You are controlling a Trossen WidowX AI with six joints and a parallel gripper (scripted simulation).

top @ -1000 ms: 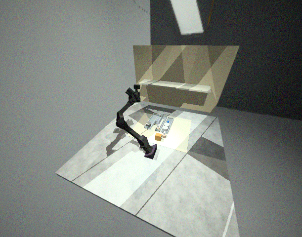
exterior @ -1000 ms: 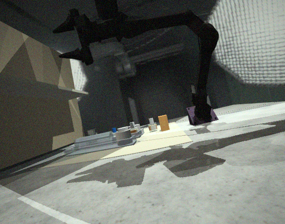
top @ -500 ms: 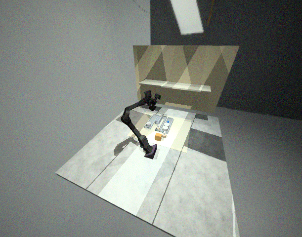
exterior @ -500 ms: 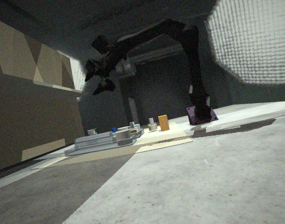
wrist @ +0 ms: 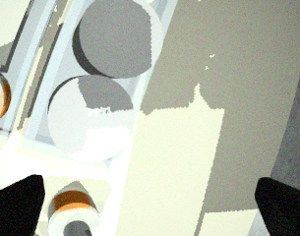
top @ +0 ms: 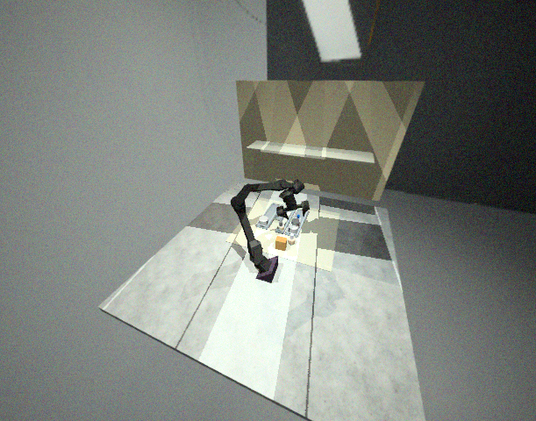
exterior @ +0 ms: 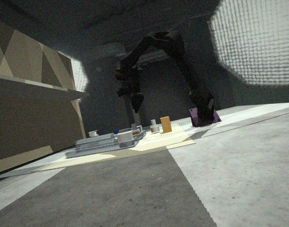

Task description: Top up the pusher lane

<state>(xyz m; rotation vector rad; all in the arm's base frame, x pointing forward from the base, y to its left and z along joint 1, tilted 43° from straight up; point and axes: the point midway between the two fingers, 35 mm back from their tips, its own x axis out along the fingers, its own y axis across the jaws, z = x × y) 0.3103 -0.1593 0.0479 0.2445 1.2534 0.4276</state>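
Right now my gripper tip is 140 mm above the cream mat, 70 mm short of it and 60 mm to the right of it. From my gripper tip the other things lie so: beige shelf wall (620 mm ahead, 260 mm above, 20 mm to the left).
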